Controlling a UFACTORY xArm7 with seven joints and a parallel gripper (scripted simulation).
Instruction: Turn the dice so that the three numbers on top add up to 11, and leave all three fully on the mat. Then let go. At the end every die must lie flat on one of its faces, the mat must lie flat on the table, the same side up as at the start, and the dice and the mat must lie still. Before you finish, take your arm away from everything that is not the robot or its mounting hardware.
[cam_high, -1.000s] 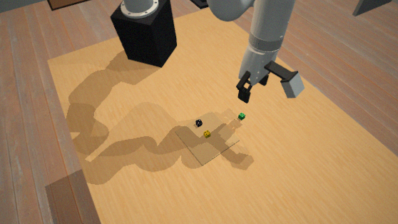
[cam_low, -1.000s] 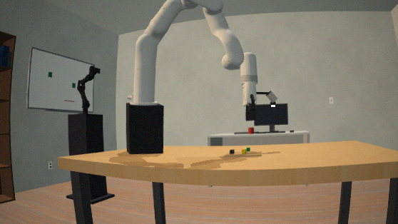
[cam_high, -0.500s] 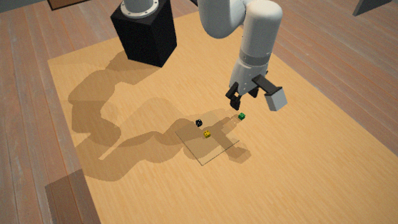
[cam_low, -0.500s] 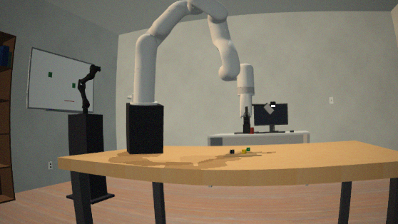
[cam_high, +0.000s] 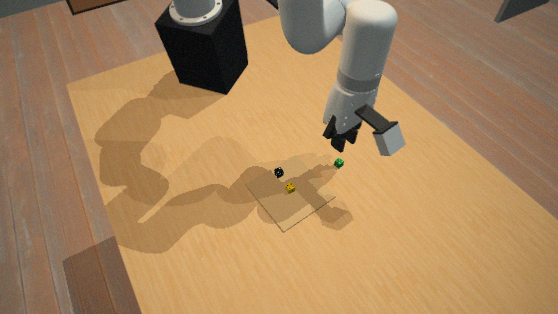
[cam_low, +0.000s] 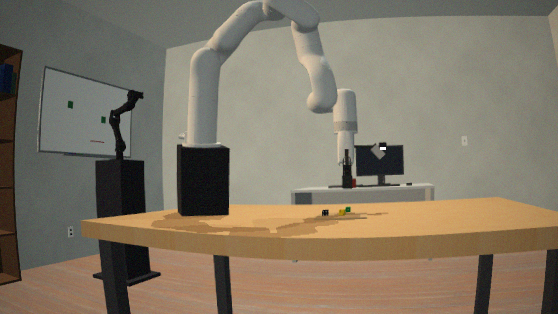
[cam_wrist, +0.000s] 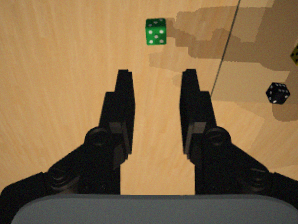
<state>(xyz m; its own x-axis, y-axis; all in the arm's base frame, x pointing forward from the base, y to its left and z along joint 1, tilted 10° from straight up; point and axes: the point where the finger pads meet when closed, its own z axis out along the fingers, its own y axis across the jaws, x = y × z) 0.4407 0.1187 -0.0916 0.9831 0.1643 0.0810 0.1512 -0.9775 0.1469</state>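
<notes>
The green die is 90 mm below my hand. Also, from my hand: black die 130 mm to the right, 80 mm below, 40 mm behind; yellow die 130 mm to the right, 80 mm below; tan mat 130 mm to the right, 90 mm below.
</notes>
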